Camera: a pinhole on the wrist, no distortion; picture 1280 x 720 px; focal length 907.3 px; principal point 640.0 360.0 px. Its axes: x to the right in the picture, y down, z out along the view. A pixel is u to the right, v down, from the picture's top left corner.
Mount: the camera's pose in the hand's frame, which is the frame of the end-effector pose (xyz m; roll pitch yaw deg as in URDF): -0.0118 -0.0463 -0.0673 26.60 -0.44 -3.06
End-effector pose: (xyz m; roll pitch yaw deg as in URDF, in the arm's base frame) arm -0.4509 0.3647 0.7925 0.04 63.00 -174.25
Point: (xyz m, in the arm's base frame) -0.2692 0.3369 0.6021
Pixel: behind the camera
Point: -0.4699 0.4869 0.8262
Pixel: 557.5 122.3
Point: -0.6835 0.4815 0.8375
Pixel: 883.1 505.7
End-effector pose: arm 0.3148 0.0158 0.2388 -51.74 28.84 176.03
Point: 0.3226 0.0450 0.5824
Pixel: 200.6 92.7
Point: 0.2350 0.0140 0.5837
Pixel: 457.4 180.1
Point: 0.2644 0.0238 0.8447
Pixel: 289.2 64.0
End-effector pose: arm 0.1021 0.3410 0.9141 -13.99 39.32 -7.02
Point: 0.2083 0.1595 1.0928
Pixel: 665.5 223.1
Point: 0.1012 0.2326 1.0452
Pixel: 343.7 294.6
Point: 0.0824 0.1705 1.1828
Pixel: 174.4 178.1
